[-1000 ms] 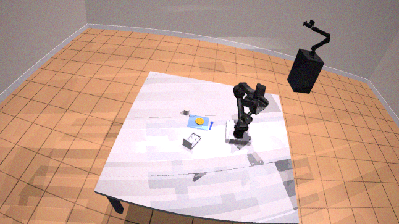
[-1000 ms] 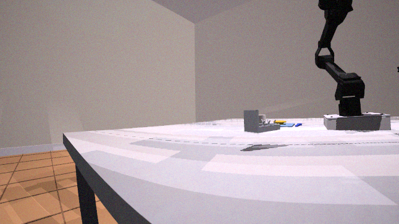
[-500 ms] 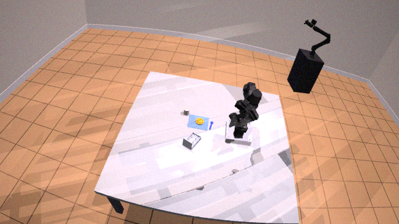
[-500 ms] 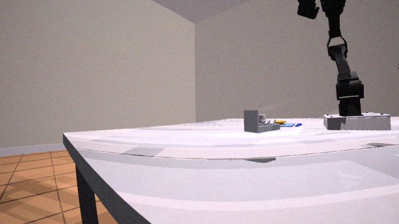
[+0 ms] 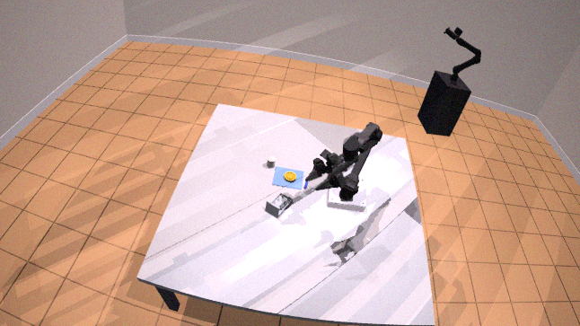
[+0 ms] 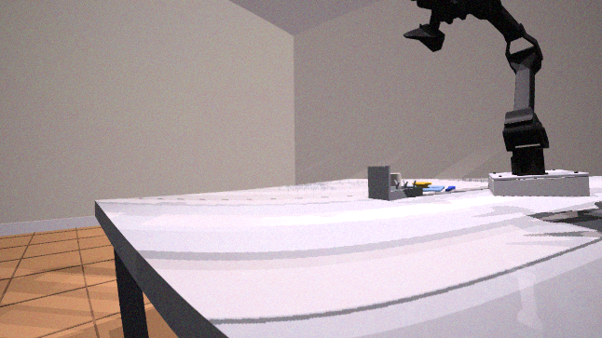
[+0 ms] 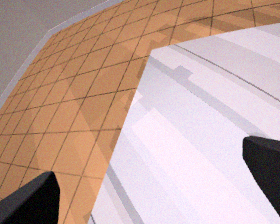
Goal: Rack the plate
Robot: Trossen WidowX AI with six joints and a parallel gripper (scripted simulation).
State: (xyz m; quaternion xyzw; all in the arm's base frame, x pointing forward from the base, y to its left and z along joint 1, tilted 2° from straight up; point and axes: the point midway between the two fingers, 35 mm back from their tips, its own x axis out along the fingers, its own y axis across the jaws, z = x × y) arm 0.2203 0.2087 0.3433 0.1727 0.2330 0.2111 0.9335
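Right now my gripper tip is 370 mm to the left of the yellow plate, 350 mm above it and 10 mm short of it. Round my gripper tip: dish rack (350 mm below, 180 mm to the right, 70 mm ahead); blue spoon (370 mm below, 350 mm to the right, 70 mm behind); light blue mat (370 mm to the right, 370 mm below, 20 mm ahead).
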